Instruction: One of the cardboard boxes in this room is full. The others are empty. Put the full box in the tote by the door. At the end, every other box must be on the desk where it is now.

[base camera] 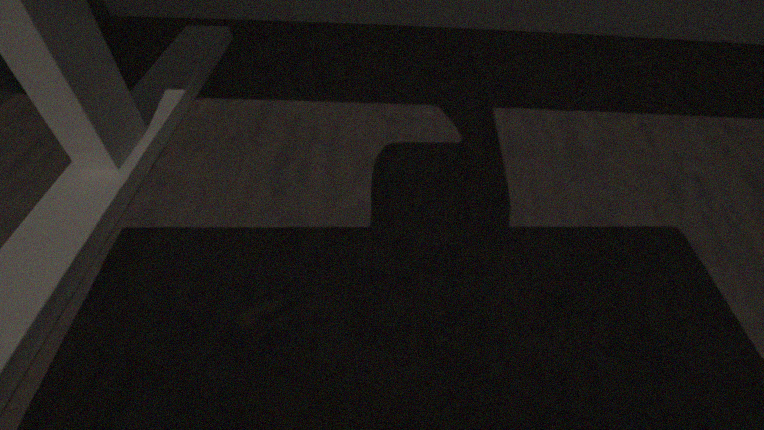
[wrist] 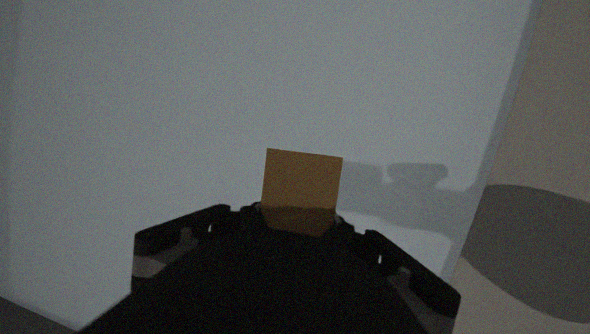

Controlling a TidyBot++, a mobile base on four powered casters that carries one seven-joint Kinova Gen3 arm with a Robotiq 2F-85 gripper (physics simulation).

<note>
The pictures show: the gripper and a pale desk.
</note>
